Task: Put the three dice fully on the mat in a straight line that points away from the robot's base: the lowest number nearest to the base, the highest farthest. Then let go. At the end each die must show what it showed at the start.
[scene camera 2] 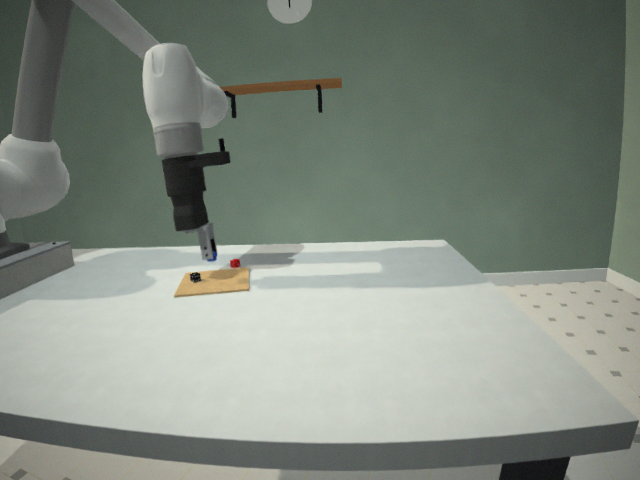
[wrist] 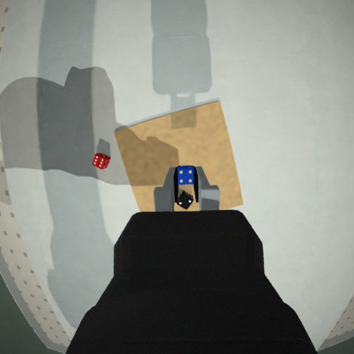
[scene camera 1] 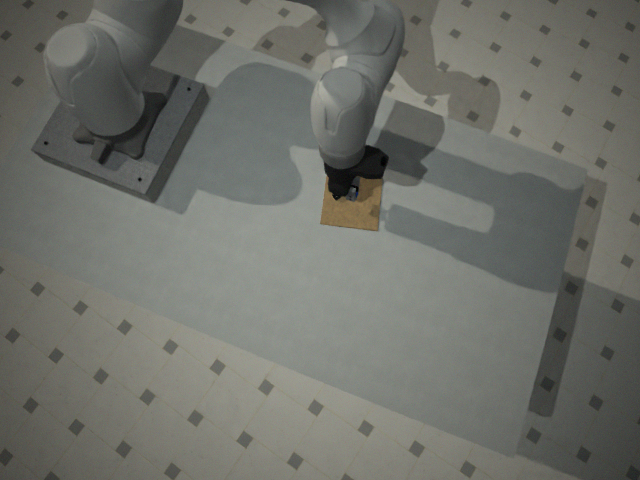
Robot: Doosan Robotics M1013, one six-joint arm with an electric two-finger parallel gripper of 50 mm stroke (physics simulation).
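Frame: origin at the arm's base, x down, y left, z ahead, level; centimetres.
Seen in the pictures: gripper, fingertip midpoint: [scene camera 2: 210, 257] [scene camera 1: 352, 195]; arm's base, link origin: [scene camera 1: 121, 119].
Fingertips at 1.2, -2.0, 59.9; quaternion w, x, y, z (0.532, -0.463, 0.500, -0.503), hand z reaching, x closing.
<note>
Offsets run from my fingertips to a thing's top centre, as dx, dy, dz. Level surfaces: height alone.
My gripper [scene camera 1: 352, 192] [scene camera 2: 208, 253] [wrist: 185, 177] is shut on the blue die [scene camera 1: 355, 194] [scene camera 2: 212, 257] [wrist: 186, 175] and holds it above the mat @(+5.0, +0.6, +0.1) [scene camera 1: 351, 215] [scene camera 2: 222, 287] [wrist: 215, 145]. The blue die shows four pips towards the wrist camera. The black die @(+3.3, +0.4, -3.8) [scene camera 2: 195, 277] [wrist: 185, 201] rests on the mat near its base-side edge; in the wrist view it shows between the fingers, partly hidden, and its number is unclear. The red die @(+3.7, +10.8, +2.3) [scene camera 2: 235, 262] [wrist: 101, 160] lies on the table beside the mat, apart from it, with a six-pip face apparently in view. The arm hides it in scene camera 1.
The robot's base stands on a grey block [scene camera 1: 175, 139] [scene camera 2: 41, 263] at the left of the table @(dx +5.3) [scene camera 1: 258, 289] [scene camera 2: 320, 351]. Shadows of the arm fall across the table and part of the mat. A wooden shelf [scene camera 2: 279, 85] is on the wall behind.
</note>
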